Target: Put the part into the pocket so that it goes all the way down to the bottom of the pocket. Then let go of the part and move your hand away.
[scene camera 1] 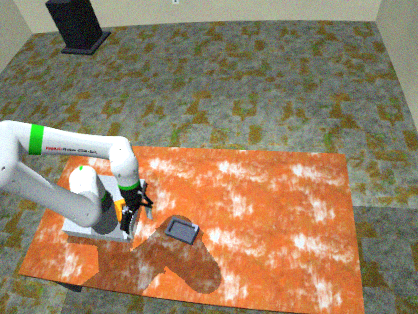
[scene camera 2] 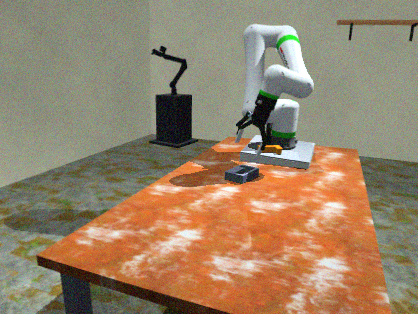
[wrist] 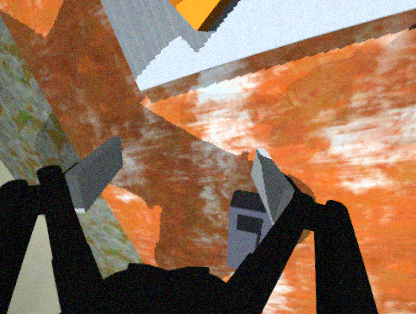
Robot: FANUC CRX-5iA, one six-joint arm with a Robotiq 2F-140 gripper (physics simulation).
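Frame: origin at the arm's base, x ahead, y left, z up, level; centimetres.
Where they show: gripper, fingertip midpoint: (scene camera 1: pixel 140 227) (scene camera 2: pixel 246 148) (wrist: pixel 188 156); arm's base at its link origin: (scene camera 2: pixel 281 145).
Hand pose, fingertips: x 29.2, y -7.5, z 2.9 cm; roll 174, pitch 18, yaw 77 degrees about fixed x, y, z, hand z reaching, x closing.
Note:
Things, the pixels of their top centre, and the offset from my fingertips. Level surfaces: height alone.
- orange part at its top centre: (scene camera 1: pixel 121 209) (scene camera 2: pixel 269 146) dx -13.9, dy +6.3, dz -0.5 cm
- grey block with the rectangular pocket, top centre: (wrist: pixel 257 247) (scene camera 2: pixel 242 169) (scene camera 1: pixel 181 229) dx +17.4, dy +6.2, dz -4.6 cm
- white table at its surface level: dz -8.3 cm
The orange part (scene camera 1: pixel 119 207) (scene camera 2: pixel 272 149) (wrist: pixel 194 11) lies on the pale base plate beside the arm; in the wrist view a piece of it shows at the top edge. The grey block with the rectangular pocket (scene camera 1: pixel 187 238) (scene camera 2: pixel 234 177) (wrist: pixel 237 252) stands on the table, in the arm's shadow. The pocket looks empty in scene camera 1; in the wrist view a finger hides some of the block. My gripper (scene camera 1: pixel 140 224) (scene camera 2: pixel 249 143) (wrist: pixel 188 156) is open and empty, tilted above the table between the part and the block. The part is not between the fingers.
The arm's base plate (scene camera 1: pixel 82 233) (scene camera 2: pixel 302 156) (wrist: pixel 167 70) sits at one end of the orange and white table (scene camera 1: pixel 280 200) (scene camera 2: pixel 225 240) (wrist: pixel 325 130). A black pedestal (scene camera 1: pixel 77 22) (scene camera 2: pixel 174 117) stands on the floor away from the table. A wall shelf (scene camera 2: pixel 380 22) hangs behind.

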